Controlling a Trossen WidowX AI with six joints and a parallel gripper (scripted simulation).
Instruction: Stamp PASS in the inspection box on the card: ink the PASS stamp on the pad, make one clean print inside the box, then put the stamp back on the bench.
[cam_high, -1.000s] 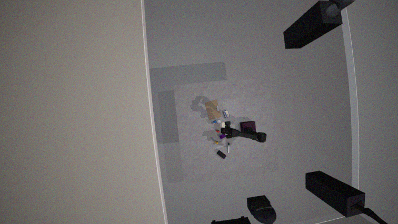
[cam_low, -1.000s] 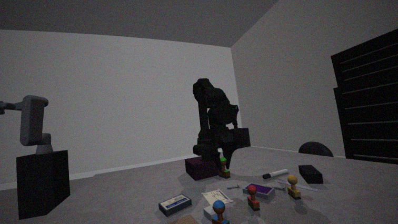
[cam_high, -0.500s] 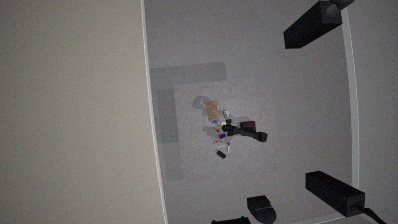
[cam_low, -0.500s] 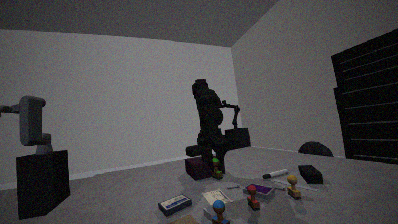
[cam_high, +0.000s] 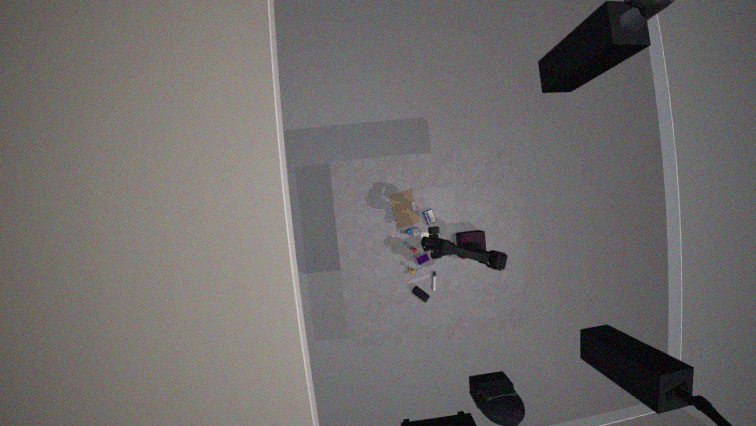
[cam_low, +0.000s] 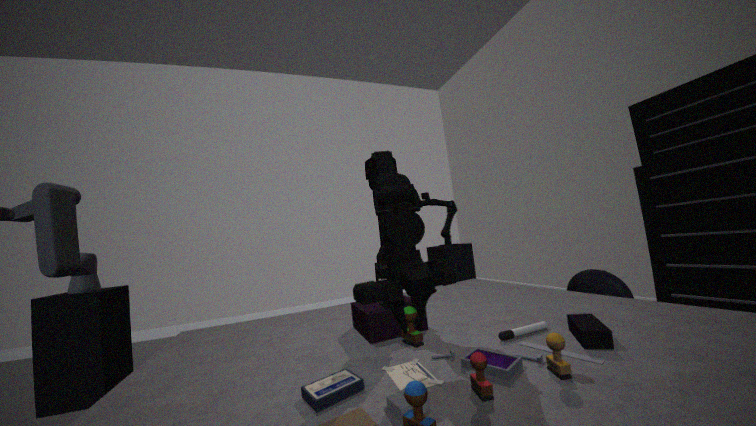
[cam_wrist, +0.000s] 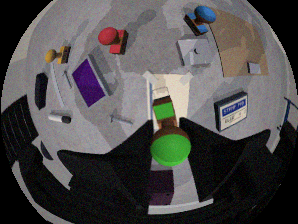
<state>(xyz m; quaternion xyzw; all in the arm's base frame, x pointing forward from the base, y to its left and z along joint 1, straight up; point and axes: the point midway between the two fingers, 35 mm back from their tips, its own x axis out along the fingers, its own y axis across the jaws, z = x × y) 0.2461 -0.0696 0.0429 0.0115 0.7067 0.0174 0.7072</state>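
The white card lies 9 cm below my gripper tip, 1 cm to the right of it and 1 cm behind it. Round my gripper tip: purple ink pad (13 cm to the left, 8 cm below, 5 cm ahead); green-knobbed stamp (right at my gripper tip); red-knobbed stamp (10 cm ahead, 6 cm to the left, 6 cm below).
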